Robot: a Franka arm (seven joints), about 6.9 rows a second.
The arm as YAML. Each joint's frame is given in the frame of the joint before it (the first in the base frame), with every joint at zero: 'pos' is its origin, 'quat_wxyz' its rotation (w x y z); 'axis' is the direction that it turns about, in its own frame. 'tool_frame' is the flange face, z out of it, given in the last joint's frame.
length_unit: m
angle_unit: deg
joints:
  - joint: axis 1
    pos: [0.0, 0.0, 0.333]
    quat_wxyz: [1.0, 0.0, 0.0, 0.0]
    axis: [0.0, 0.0, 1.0]
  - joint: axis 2
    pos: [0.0, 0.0, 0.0]
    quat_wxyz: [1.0, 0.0, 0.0, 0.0]
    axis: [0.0, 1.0, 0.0]
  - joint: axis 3
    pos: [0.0, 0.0, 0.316]
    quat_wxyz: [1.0, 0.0, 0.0, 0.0]
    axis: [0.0, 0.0, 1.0]
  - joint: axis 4
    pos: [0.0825, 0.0, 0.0]
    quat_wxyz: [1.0, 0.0, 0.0, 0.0]
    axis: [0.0, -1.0, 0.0]
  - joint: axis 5
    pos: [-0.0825, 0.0, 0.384]
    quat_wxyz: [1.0, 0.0, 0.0, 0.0]
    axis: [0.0, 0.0, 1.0]
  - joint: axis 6
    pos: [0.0, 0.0, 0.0]
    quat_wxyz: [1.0, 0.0, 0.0, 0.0]
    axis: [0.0, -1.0, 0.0]
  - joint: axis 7
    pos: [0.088, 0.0, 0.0]
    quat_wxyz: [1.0, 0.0, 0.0, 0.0]
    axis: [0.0, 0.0, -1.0]
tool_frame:
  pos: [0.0, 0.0, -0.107]
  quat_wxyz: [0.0, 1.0, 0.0, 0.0]
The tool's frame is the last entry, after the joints.
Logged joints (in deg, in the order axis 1, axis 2, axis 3, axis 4, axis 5, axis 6, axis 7), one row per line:
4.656 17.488 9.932 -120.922 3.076 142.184 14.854
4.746 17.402 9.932 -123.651 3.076 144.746 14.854
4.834 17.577 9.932 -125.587 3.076 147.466 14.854
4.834 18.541 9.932 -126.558 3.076 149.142 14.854
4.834 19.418 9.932 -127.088 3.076 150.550 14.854
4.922 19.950 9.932 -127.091 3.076 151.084 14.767
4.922 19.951 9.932 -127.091 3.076 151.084 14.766
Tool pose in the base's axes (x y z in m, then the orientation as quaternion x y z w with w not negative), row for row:
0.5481 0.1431 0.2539 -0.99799 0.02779 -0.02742 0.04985
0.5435 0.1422 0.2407 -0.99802 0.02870 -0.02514 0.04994
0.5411 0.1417 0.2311 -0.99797 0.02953 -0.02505 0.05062
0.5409 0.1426 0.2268 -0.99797 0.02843 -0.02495 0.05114
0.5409 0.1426 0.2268 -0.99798 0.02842 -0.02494 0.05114
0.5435 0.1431 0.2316 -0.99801 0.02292 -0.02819 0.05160
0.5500 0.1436 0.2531 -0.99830 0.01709 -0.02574 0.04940
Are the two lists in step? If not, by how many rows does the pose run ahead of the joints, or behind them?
The pose runs 2 rows ahead of the joints: the pose in row i belongs to the joints in row i + 2.
